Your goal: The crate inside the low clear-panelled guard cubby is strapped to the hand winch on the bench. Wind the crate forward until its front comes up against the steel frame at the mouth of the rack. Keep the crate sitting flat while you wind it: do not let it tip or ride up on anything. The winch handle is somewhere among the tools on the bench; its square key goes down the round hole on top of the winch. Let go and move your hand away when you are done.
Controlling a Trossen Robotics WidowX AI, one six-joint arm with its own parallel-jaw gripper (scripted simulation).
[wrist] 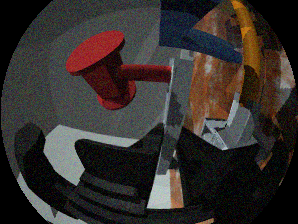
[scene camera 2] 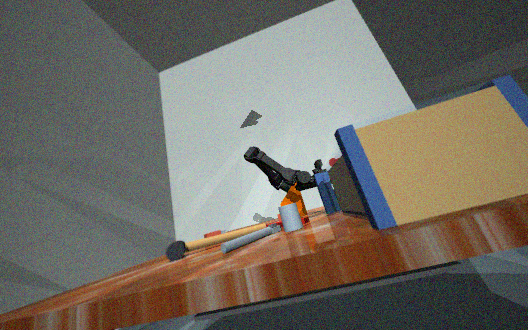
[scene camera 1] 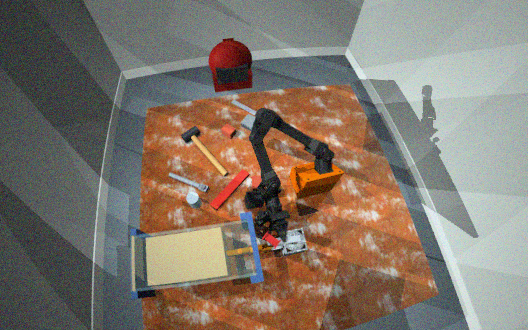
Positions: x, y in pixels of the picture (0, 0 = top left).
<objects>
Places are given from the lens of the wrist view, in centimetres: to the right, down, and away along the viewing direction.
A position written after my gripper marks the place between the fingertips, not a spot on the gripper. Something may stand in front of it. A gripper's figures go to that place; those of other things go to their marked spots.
my gripper (wrist: 168, 127): 2, 1, 10
red knob (wrist: 98, 60): -2, -2, 4
</objects>
